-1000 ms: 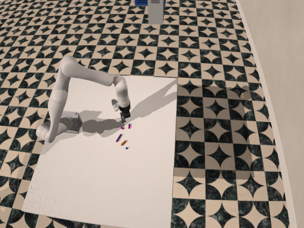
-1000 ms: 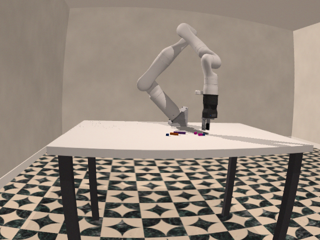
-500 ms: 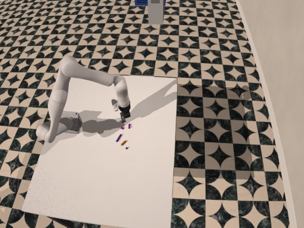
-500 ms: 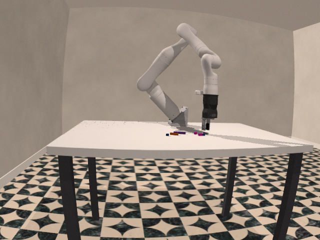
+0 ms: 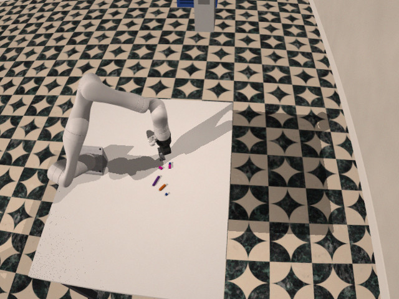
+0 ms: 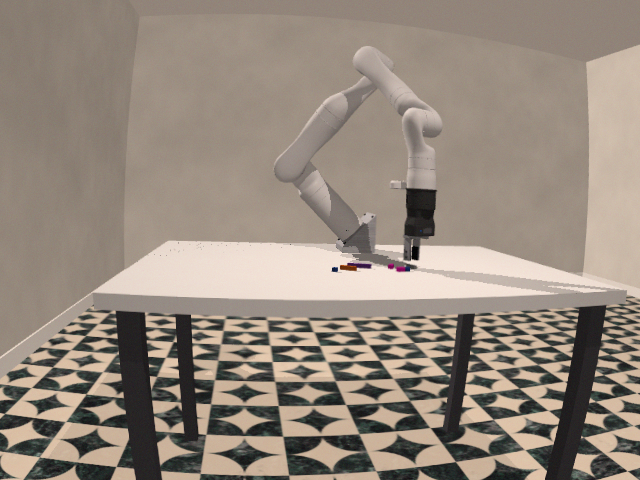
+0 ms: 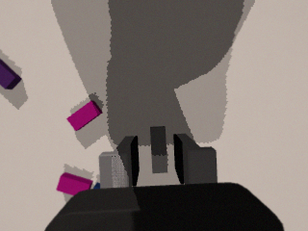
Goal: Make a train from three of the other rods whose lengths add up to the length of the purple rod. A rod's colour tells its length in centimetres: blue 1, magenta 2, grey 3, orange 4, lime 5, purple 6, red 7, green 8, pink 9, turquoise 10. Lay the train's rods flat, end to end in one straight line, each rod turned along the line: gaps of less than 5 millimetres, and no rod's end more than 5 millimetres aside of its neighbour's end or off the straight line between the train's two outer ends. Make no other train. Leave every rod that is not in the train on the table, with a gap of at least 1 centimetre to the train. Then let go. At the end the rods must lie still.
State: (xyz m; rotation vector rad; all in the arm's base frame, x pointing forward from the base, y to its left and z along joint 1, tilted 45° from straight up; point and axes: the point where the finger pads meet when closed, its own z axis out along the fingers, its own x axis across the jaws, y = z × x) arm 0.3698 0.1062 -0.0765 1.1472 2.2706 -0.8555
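Now: the grey rod 30 mm below my hand. Round my hand: purple rod (130 mm to the right, 30 mm below); orange rod (50 mm ahead, 160 mm to the right, 30 mm below).
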